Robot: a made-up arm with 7 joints. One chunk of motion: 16 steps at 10 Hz.
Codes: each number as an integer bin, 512 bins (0 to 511) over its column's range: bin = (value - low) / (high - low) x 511, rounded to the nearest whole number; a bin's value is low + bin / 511 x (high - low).
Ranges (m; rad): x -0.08..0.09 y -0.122..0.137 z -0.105..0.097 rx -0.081..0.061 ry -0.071..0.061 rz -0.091..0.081
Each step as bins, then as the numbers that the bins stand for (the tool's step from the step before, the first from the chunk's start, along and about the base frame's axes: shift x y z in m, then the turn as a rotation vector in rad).
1 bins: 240 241 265 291 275 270
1 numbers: -0.00016 0.00015 -0.00024 -0.00014 0.00004 -0.00012
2 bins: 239 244 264 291 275 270
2 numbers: -0.00049 0.00167 -0.00064 -0.00014 0.00004 -0.00012
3 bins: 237 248 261 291 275 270
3 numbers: -0.00115 0.00370 -0.00183 -0.00014 0.00004 -0.00012
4 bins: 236 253 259 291 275 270
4 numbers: -0.00149 0.00623 -0.00262 -0.00014 0.00004 -0.00012
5 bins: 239 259 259 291 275 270
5 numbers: -0.00049 0.00927 -0.00262 -0.00014 0.00004 -0.00012
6 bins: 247 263 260 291 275 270
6 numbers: 0.00217 0.01130 -0.00222 -0.00014 0.00004 -0.00012
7 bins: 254 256 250 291 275 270
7 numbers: 0.00450 0.00775 -0.00617 -0.00014 0.00004 -0.00012
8 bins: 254 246 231 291 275 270
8 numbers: 0.00450 0.00268 -0.01368 -0.00014 0.00004 -0.00012
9 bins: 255 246 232 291 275 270
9 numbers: 0.00483 0.00268 -0.01329 -0.00014 0.00004 -0.00012
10 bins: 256 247 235 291 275 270
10 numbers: 0.00517 0.00319 -0.01210 -0.00014 0.00004 -0.00012
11 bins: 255 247 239 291 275 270
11 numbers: 0.00483 0.00319 -0.01052 -0.00014 0.00004 -0.00012
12 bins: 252 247 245 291 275 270
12 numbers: 0.00384 0.00319 -0.00815 -0.00014 0.00004 -0.00012
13 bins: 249 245 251 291 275 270
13 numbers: 0.00284 0.00218 -0.00578 -0.00014 0.00004 -0.00012
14 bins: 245 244 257 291 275 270
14 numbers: 0.00151 0.00167 -0.00341 -0.00014 0.00004 -0.00012
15 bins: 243 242 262 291 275 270
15 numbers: 0.00084 0.00066 -0.00143 -0.00014 0.00004 -0.00012
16 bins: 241 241 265 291 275 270
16 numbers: 0.00018 0.00015 -0.00024 -0.00014 0.00004 -0.00012
